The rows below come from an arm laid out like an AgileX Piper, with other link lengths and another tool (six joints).
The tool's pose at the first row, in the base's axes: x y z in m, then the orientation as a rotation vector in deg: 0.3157 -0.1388 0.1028 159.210 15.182 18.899
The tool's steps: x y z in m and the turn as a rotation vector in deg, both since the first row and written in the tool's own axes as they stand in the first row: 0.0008 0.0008 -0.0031 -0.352 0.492 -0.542; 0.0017 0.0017 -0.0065 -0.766 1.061 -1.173; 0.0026 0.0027 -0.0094 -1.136 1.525 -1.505; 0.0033 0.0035 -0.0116 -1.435 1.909 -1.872; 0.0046 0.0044 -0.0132 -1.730 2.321 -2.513; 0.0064 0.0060 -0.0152 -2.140 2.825 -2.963; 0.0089 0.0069 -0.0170 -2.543 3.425 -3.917; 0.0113 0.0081 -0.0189 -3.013 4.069 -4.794; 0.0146 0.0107 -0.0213 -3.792 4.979 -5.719; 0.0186 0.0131 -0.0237 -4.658 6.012 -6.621; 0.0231 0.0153 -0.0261 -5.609 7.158 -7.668; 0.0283 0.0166 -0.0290 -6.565 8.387 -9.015; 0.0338 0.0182 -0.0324 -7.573 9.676 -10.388; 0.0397 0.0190 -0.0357 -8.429 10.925 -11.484; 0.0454 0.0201 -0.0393 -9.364 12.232 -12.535
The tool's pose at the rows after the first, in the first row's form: 0.3158 -0.1384 0.1061 158.695 15.964 19.468; 0.3159 -0.1381 0.1097 158.086 16.869 20.121; 0.3162 -0.1379 0.1129 157.596 17.345 20.698; 0.3164 -0.1379 0.1153 157.172 17.865 21.150; 0.3173 -0.1379 0.1173 156.680 18.765 21.571; 0.3188 -0.1384 0.1201 156.106 19.394 22.167; 0.3208 -0.1382 0.1225 155.394 20.729 22.766; 0.3228 -0.1382 0.1251 154.618 21.944 23.442; 0.3257 -0.1391 0.1289 153.479 23.194 24.469; 0.3293 -0.1398 0.1327 152.228 24.405 25.658; 0.3333 -0.1401 0.1365 150.816 25.798 26.950; 0.3377 -0.1393 0.1407 149.274 27.587 28.261; 0.3423 -0.1386 0.1454 147.634 29.386 29.625; 0.3472 -0.1370 0.1499 146.208 30.837 30.990; 0.3519 -0.1357 0.1547 144.686 32.201 32.424
